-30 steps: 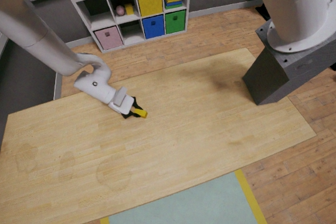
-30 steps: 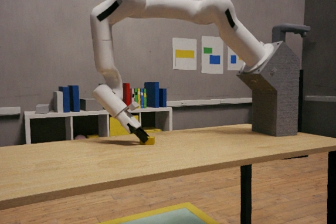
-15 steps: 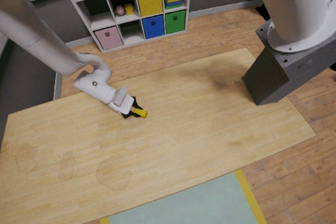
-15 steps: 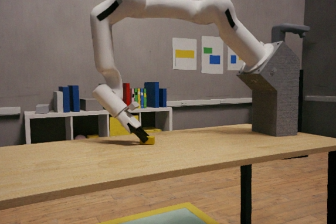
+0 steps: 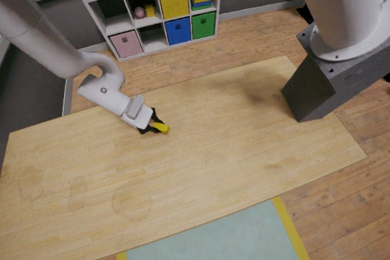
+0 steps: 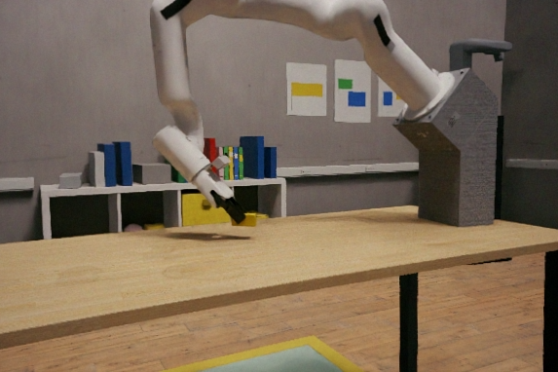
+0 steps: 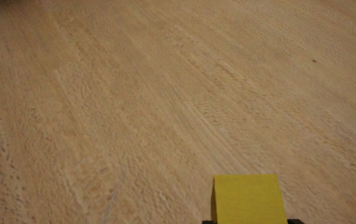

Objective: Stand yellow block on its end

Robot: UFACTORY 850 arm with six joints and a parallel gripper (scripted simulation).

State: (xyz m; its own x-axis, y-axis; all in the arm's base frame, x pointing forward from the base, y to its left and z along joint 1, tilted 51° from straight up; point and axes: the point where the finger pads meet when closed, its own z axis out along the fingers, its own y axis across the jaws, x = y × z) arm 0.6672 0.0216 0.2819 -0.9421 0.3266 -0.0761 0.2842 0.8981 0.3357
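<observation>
My hand is 20 mm above the yellow block, 10 mm to the right of it and 10 mm past it.
</observation>
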